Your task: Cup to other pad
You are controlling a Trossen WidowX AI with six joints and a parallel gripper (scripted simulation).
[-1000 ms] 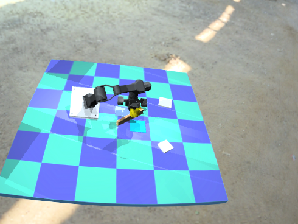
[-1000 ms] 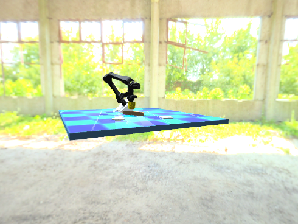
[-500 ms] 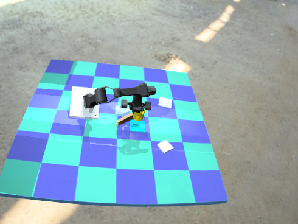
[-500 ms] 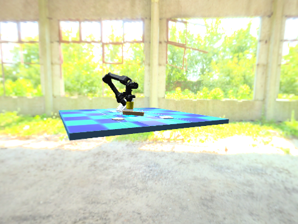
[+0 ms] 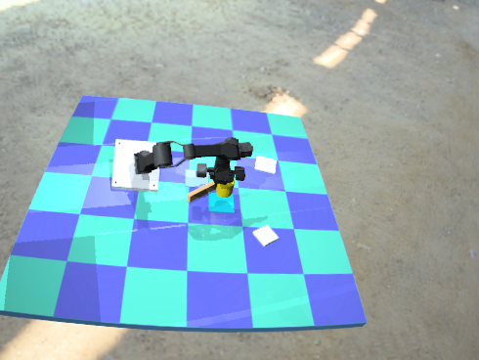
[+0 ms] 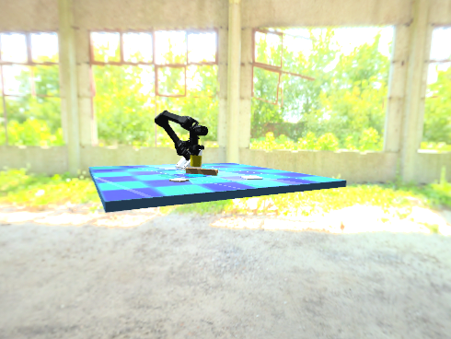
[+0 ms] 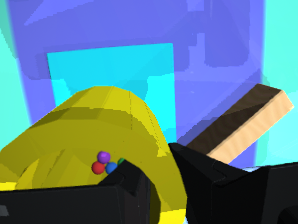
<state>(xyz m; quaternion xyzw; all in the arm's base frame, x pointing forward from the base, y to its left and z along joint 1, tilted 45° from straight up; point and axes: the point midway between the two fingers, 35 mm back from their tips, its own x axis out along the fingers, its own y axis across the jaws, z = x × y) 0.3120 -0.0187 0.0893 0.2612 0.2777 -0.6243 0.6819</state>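
My gripper tip is now 30 mm short of the cyan pad and 100 mm above it. Round my gripper tip: yellow cup: 20 mm ahead; then wooden bar: 30 mm behind, 60 mm to the left, 80 mm below.
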